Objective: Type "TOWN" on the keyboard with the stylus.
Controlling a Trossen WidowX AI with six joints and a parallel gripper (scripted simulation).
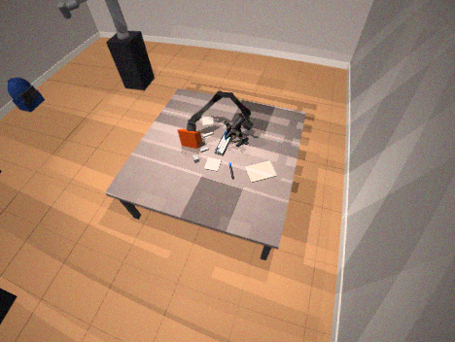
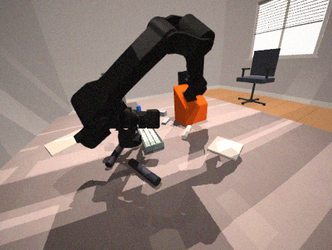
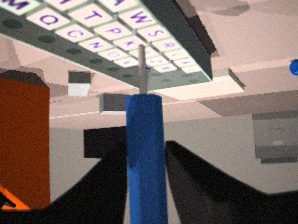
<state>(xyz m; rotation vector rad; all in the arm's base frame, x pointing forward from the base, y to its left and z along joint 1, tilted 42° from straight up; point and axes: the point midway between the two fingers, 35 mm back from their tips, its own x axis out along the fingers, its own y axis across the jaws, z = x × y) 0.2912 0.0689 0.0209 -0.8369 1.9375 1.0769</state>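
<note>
Now: gripper tip 2 cm past the pale green keyboard guard, 1 cm to the left of it and 7 cm above it. Round my gripper tip: blue stylus 1 cm below; white cylinder 18 cm behind, 7 cm to the left, 7 cm below; blue-tipped pen 10 cm ahead, 22 cm to the right, 8 cm below.
</note>
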